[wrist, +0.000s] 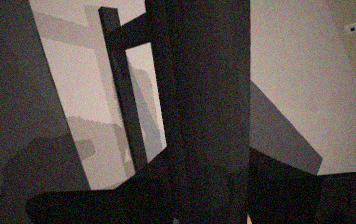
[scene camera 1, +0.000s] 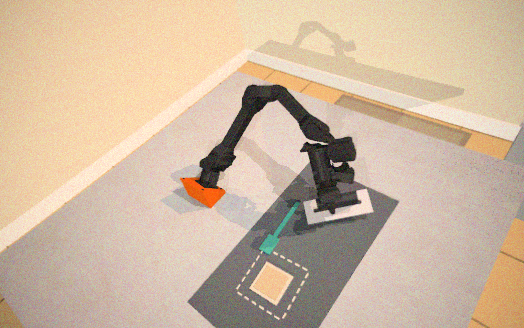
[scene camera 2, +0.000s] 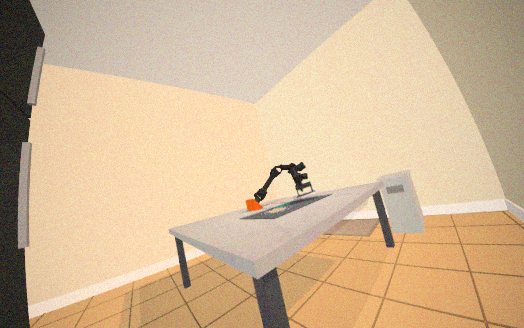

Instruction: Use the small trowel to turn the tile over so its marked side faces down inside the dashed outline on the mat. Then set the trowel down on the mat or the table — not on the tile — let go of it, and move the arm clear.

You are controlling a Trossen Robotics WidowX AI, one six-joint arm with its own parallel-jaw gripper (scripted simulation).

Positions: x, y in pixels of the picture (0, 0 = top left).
Scene:
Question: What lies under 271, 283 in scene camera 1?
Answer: A tan tile.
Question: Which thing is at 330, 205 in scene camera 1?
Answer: My gripper.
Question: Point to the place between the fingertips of my gripper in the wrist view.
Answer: At 201, 145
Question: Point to a dark mat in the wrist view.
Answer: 46, 159

